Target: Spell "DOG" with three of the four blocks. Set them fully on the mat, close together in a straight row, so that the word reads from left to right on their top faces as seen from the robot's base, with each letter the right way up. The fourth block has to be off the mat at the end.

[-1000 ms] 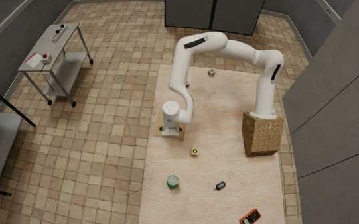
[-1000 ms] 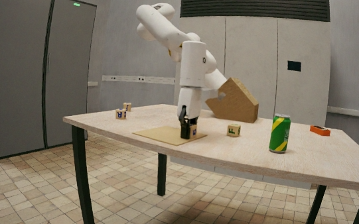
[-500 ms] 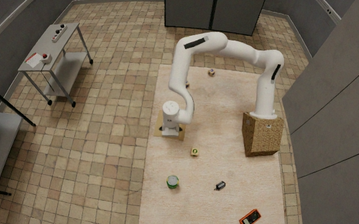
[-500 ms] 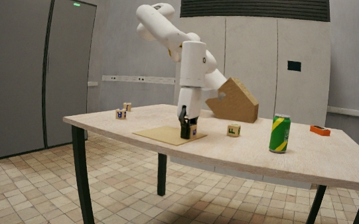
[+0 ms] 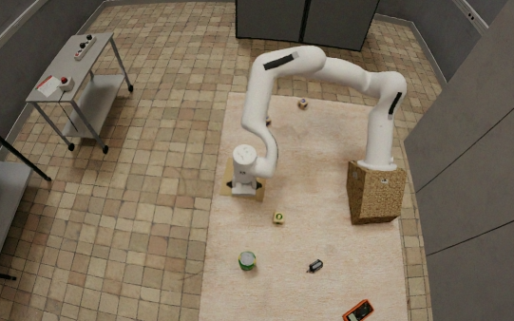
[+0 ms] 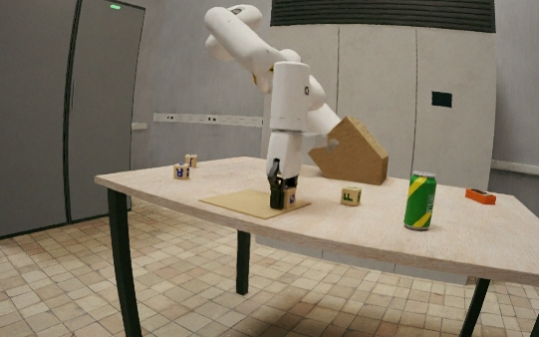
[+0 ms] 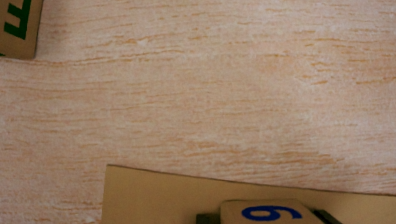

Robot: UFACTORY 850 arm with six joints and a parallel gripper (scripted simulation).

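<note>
The letter block is right at my hand. Also, from my hand: yellow can 30 mm behind, 330 mm to the left, 40 mm above; then tan mat 70 mm to the right, 20 mm below; then blue-lettered block 80 mm behind, 410 mm to the right.
</note>
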